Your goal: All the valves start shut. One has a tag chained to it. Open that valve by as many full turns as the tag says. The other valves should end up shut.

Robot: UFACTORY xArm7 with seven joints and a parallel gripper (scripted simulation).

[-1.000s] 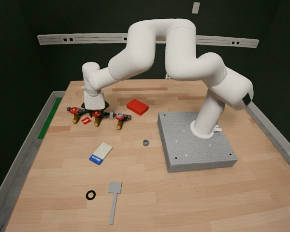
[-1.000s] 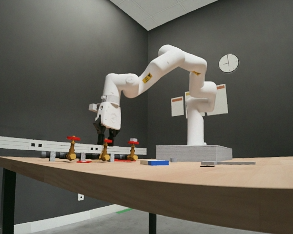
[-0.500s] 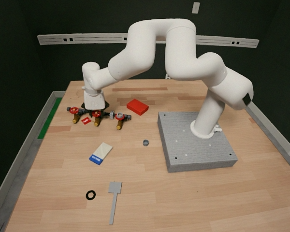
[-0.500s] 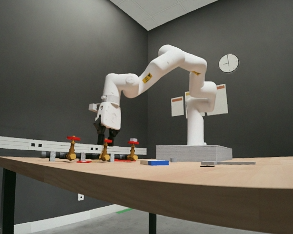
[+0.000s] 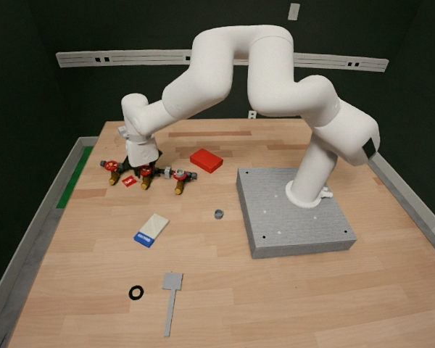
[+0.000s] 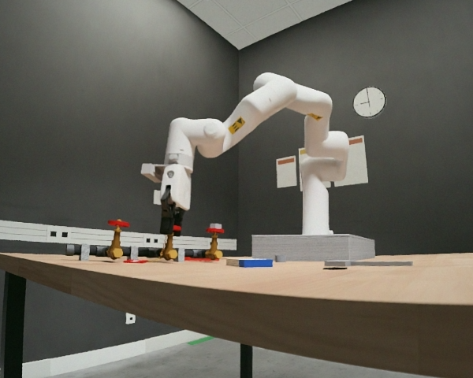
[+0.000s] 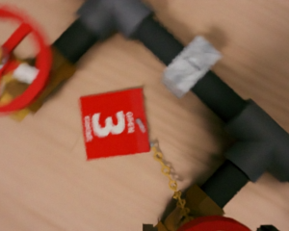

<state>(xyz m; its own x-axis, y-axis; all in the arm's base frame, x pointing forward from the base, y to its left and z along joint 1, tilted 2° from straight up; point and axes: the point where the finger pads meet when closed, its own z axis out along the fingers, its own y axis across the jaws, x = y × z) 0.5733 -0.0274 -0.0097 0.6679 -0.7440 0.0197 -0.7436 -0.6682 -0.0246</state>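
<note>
The red tag lies 80 mm below my hand, 80 mm ahead of it and 20 mm to the right of it. The rest, counted from my hand: blue box (200 mm to the left, 80 mm below, 80 mm behind); then red block (200 mm behind, 170 mm to the right, 70 mm below); then grey cap (130 mm behind, 10 mm to the left, 10 mm above).
</note>
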